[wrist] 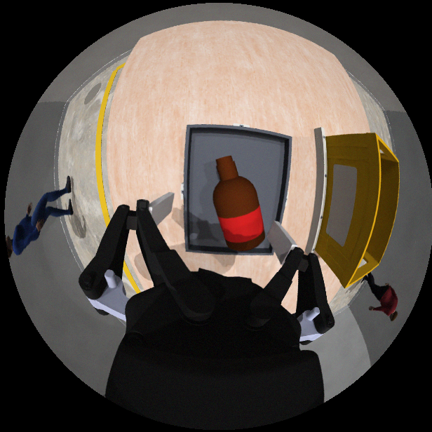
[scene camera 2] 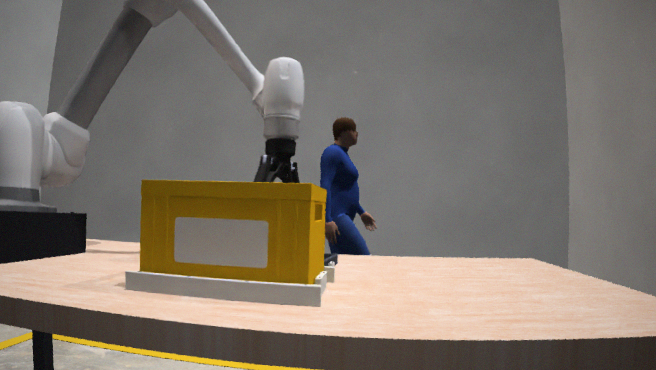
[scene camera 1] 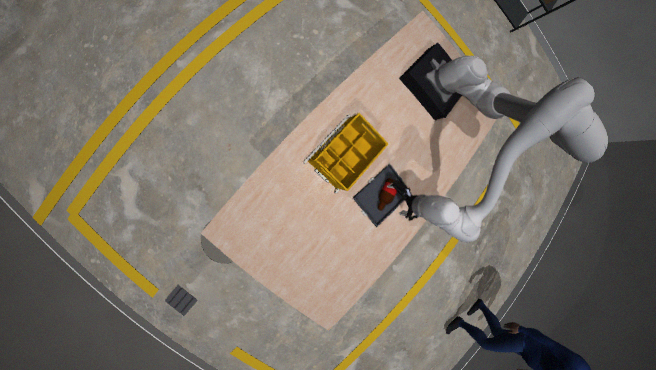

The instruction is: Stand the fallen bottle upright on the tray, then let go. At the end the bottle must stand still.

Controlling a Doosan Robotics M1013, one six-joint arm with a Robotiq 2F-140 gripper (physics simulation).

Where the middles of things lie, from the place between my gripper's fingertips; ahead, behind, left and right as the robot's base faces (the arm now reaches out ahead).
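With the brown bottle (wrist: 235, 199) in view, I find my hand 3 cm to the left of it and 5 cm above it. The yellow divided crate (scene camera 1: 347, 154) is 32 cm to the right of my hand, 4 cm ahead of it and 1 cm below it. The dark grey tray (scene camera 1: 367, 198) sits 3 cm to the right of my hand and 1 cm ahead of it, and it is 8 cm below it.
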